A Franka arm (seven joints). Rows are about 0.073 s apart.
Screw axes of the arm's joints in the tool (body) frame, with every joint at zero. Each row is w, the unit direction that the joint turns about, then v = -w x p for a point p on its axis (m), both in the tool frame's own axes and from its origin. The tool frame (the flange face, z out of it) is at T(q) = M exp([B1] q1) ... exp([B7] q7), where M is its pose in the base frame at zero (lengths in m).
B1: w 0 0 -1 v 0 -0.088 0
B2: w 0 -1 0 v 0.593 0 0.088
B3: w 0 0 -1 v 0 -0.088 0
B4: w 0 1 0 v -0.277 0 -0.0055
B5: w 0 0 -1 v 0 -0.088 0
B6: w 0 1 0 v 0.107 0 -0.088
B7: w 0 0 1 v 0 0 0
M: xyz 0.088 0 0.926 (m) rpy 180 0 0 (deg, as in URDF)
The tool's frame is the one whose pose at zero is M.
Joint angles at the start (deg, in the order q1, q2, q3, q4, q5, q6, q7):
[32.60 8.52 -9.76 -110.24 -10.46 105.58 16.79]
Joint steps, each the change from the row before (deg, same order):
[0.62 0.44 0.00 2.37 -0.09 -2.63 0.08]
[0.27 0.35 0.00 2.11 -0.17 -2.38 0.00]
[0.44 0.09 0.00 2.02 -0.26 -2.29 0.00]
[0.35 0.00 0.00 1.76 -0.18 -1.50 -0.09]
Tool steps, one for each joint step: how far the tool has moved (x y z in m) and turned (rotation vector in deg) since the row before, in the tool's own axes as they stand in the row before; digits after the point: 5 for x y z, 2 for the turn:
[0.00100 -0.00348 -0.01282 -0.56 -0.47 -0.19]
[0.00086 -0.00002 -0.01120 -0.52 -0.47 0.03]
[-0.00088 -0.00067 -0.01329 -0.51 -0.16 -0.10]
[-0.00052 -0.00017 -0.01294 -0.21 0.38 -0.11]

